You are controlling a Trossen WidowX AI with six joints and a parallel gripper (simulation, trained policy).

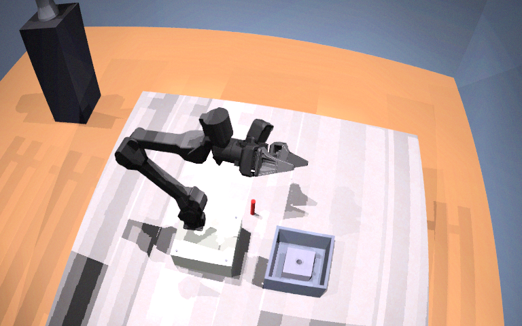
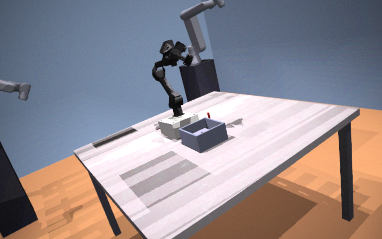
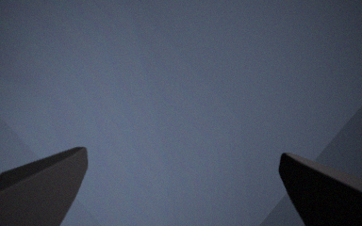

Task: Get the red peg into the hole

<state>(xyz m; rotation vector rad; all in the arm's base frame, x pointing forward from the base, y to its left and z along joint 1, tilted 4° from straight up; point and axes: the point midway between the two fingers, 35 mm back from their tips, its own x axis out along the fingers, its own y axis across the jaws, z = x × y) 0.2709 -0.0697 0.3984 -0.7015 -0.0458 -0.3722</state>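
Right now my gripper tip is 47 cm above the red peg, 17 cm to the right of it and 10 cm past it. The rest, counted from my gripper tip: grey box (48 cm below, 6 cm ahead, 3 cm to the right); light plate (46 cm below, 6 cm ahead, 3 cm to the right).
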